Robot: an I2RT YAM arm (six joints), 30 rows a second.
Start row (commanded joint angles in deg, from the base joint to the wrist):
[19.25 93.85 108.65 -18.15 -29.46 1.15]
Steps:
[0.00 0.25 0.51 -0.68 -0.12 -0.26]
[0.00 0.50 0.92 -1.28 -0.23 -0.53]
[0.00 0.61 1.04 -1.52 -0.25 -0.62]
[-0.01 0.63 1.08 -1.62 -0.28 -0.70]
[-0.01 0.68 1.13 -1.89 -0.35 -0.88]
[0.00 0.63 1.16 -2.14 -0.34 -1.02]
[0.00 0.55 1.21 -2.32 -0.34 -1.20]
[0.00 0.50 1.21 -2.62 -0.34 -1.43]
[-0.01 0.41 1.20 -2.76 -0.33 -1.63]
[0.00 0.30 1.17 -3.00 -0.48 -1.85]
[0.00 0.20 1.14 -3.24 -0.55 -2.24]
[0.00 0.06 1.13 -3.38 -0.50 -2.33]
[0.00 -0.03 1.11 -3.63 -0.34 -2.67]
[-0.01 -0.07 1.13 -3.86 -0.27 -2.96]
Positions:
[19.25 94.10 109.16 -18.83 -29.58 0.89]
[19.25 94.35 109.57 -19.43 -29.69 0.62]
[19.25 94.46 109.69 -19.67 -29.71 0.53]
[19.24 94.48 109.73 -19.77 -29.74 0.45]
[19.24 94.53 109.78 -20.04 -29.81 0.27]
[19.25 94.48 109.81 -20.29 -29.80 0.13]
[19.25 94.40 109.86 -20.47 -29.80 -0.05]
[19.25 94.35 109.86 -20.77 -29.80 -0.28]
[19.24 94.26 109.85 -20.91 -29.79 -0.48]
[19.25 94.15 109.82 -21.15 -29.94 -0.70]
[19.25 94.05 109.79 -21.39 -30.01 -1.09]
[19.25 93.91 109.78 -21.53 -29.96 -1.18]
[19.25 93.82 109.76 -21.78 -29.80 -1.52]
[19.24 93.78 109.78 -22.01 -29.73 -1.81]

